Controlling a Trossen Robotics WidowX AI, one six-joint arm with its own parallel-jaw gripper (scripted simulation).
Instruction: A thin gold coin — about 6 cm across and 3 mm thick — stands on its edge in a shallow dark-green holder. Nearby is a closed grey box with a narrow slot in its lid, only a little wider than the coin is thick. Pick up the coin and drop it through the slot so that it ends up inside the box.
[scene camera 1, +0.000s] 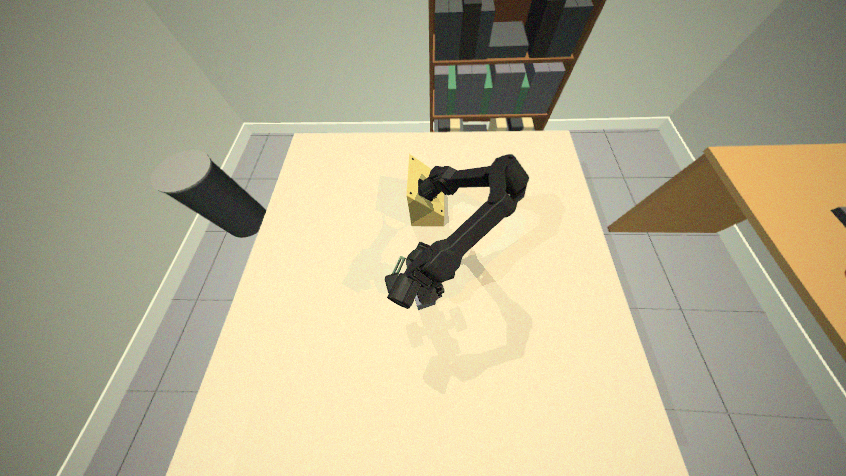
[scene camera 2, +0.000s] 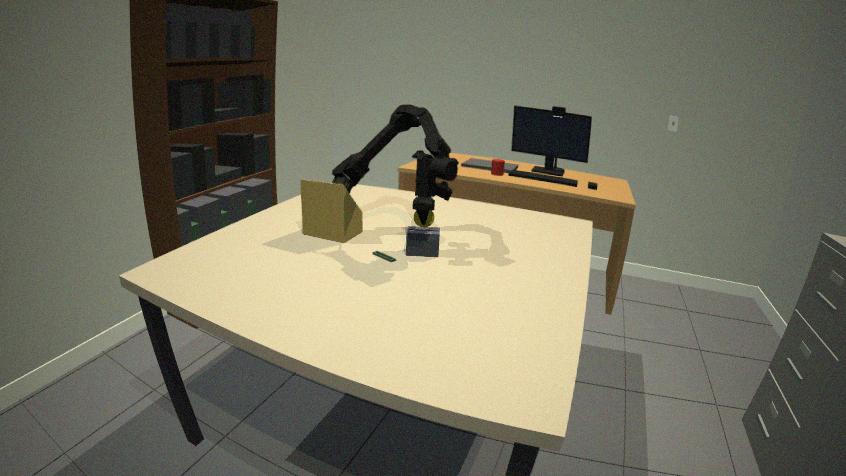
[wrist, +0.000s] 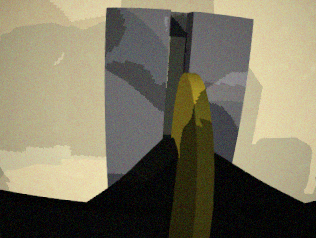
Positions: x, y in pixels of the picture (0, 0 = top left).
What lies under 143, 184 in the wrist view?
My gripper.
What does my gripper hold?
A gold coin.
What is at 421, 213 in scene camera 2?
My gripper.
